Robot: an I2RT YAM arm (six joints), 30 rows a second.
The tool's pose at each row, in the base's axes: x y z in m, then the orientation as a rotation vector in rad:
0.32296 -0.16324 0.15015 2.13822 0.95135 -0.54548
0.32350 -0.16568 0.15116 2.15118 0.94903 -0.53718
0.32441 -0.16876 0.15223 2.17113 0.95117 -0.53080
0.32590 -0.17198 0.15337 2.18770 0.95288 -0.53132
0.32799 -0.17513 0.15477 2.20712 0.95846 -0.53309
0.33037 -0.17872 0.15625 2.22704 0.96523 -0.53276
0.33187 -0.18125 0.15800 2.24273 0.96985 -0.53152
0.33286 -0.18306 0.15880 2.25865 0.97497 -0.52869
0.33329 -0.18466 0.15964 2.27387 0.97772 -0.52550
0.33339 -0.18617 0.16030 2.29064 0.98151 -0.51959
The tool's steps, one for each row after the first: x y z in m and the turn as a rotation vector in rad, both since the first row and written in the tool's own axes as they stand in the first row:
-0.00140 0.00200 0.00114 0.00725 0.00931 0.00609
-0.00290 0.00461 0.00269 0.02171 0.02216 0.00932
-0.00413 0.00776 0.00426 0.03621 0.02942 0.01018
-0.00512 0.01145 0.00555 0.05402 0.03864 0.00827
-0.00616 0.01560 0.00710 0.07148 0.04971 0.00623
-0.00745 0.01870 0.00775 0.08477 0.05871 0.00540
-0.00815 0.02066 0.00851 0.09765 0.06887 0.00472
-0.00913 0.02211 0.00914 0.10959 0.07803 0.00568
-0.01017 0.02318 0.00984 0.12185 0.08974 0.00692

